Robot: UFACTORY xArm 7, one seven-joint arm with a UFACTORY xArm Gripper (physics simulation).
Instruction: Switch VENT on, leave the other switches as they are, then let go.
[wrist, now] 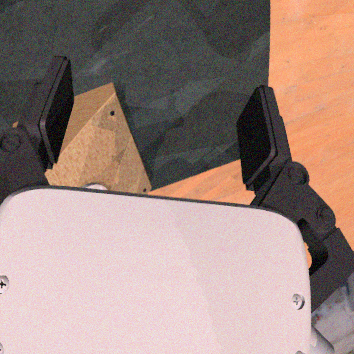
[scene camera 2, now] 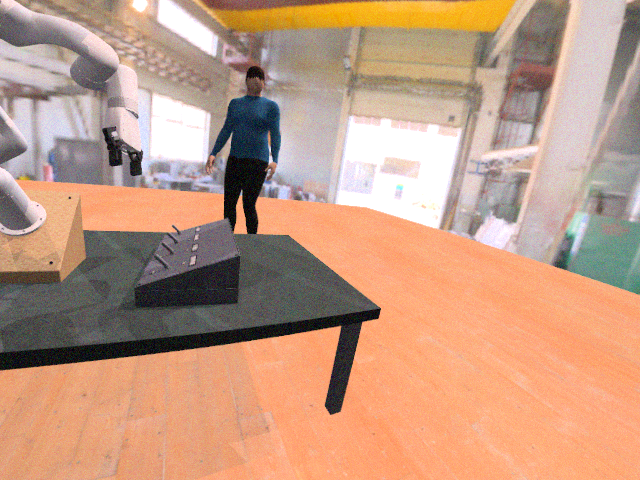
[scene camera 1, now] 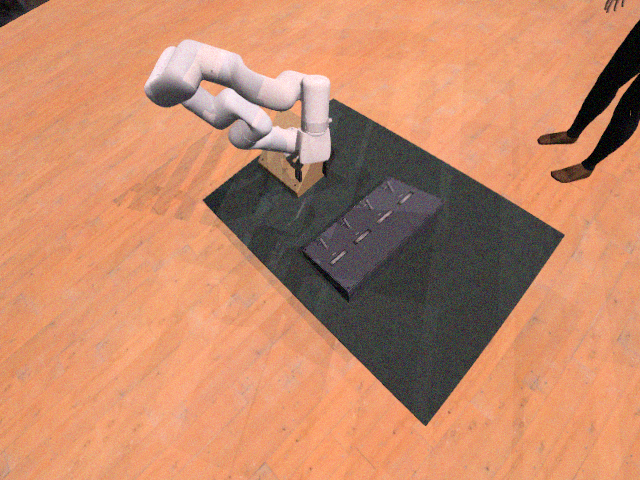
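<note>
A dark switch box with a sloped top stands on the table. Several small lever switches stand in a row along its lower side, among them one at the near-left end and one at the far end. Pale label plates lie beside them. Their lettering is too small to read, so I cannot tell which is VENT or how each is set. My gripper is open and empty, high above the table on the robot-base side of the box, apart from it. The box does not show in the wrist view.
The dark table carries the box. A wooden base block under the arm stands close to my gripper in the scene 1 view. A person stands beyond the table.
</note>
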